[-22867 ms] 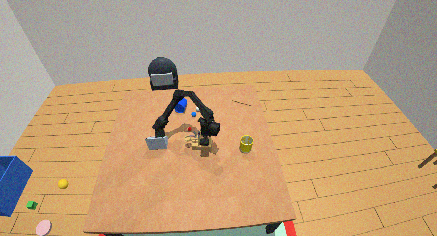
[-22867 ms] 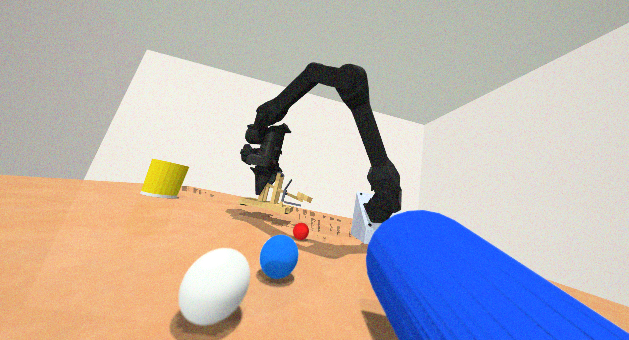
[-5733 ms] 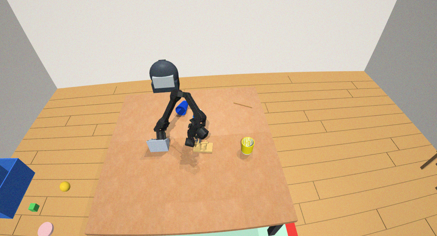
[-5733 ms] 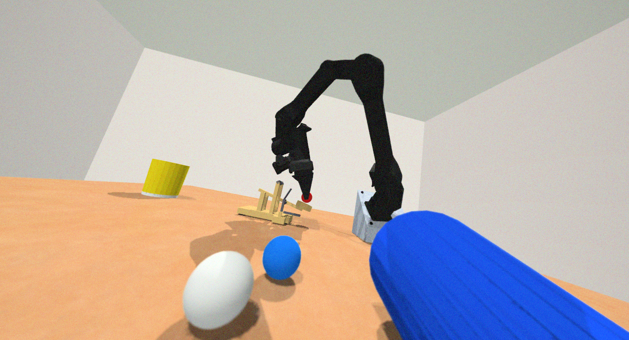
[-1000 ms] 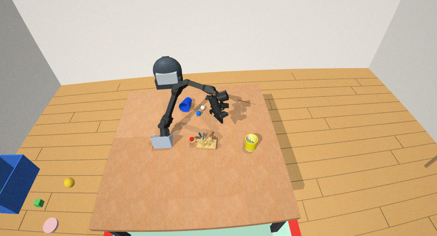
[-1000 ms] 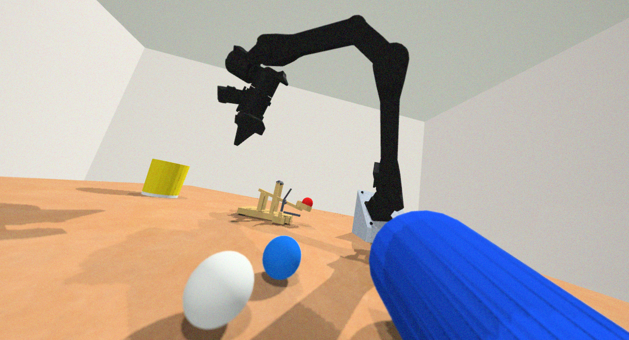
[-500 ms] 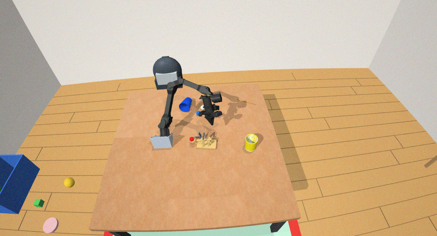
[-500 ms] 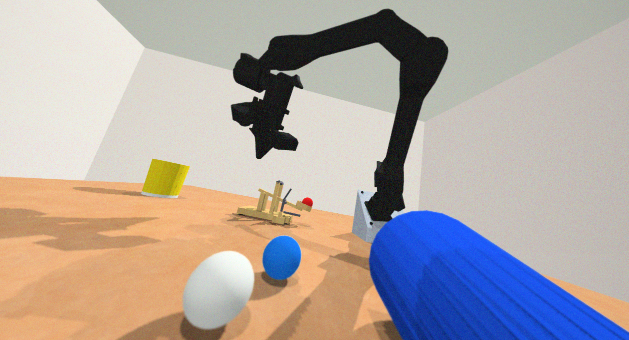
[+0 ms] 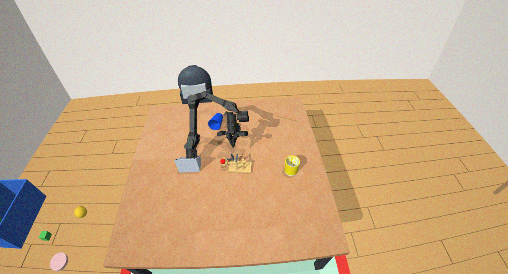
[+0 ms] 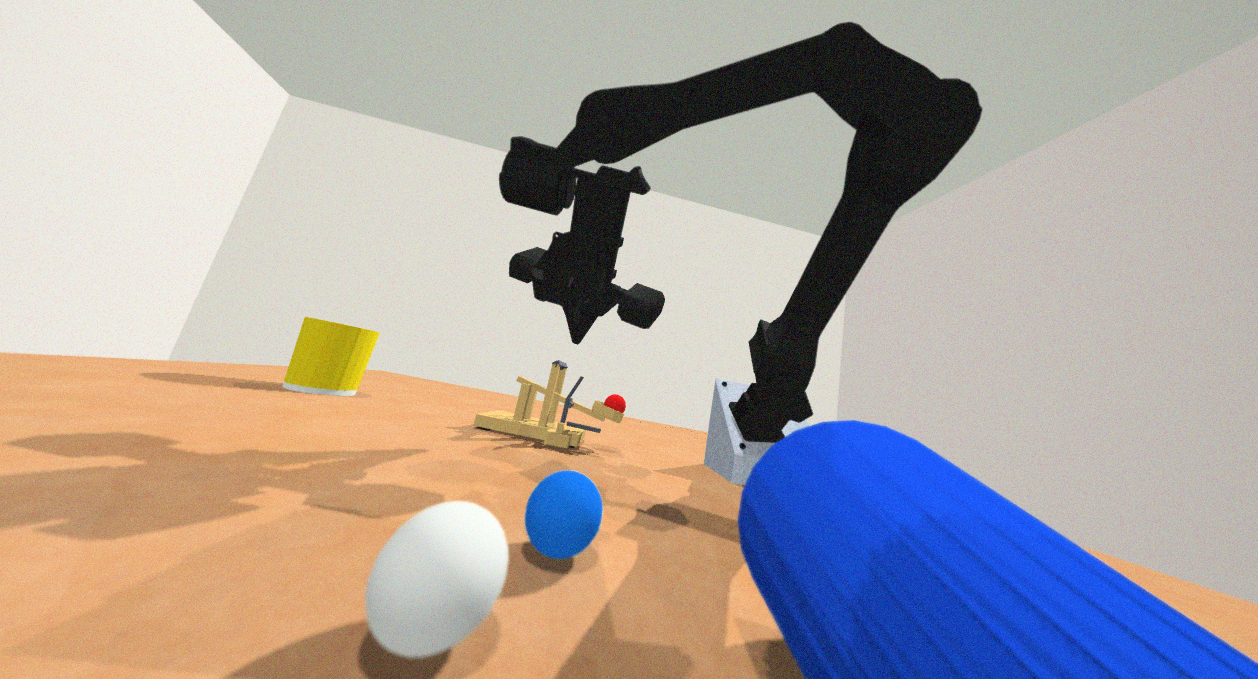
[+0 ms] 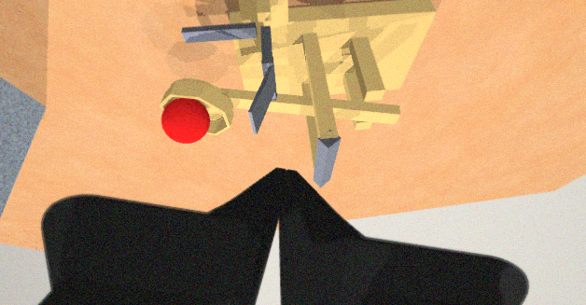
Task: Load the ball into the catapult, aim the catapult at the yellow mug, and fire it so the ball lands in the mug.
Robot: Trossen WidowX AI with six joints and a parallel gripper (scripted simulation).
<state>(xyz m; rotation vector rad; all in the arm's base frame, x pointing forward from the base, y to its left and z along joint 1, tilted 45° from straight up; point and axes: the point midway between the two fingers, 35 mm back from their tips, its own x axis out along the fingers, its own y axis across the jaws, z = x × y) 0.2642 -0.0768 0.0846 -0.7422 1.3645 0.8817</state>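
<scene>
Now: gripper tip 8 cm past the red ball, 7 cm above it and 4 cm to the left of it. Round my gripper tip: blue ball (26 cm to the left, 12 cm below, 1 cm ahead); then wooden catapult (8 cm below, 4 cm to the right, 1 cm behind); then white ball (32 cm to the left, 12 cm below, 5 cm ahead).
</scene>
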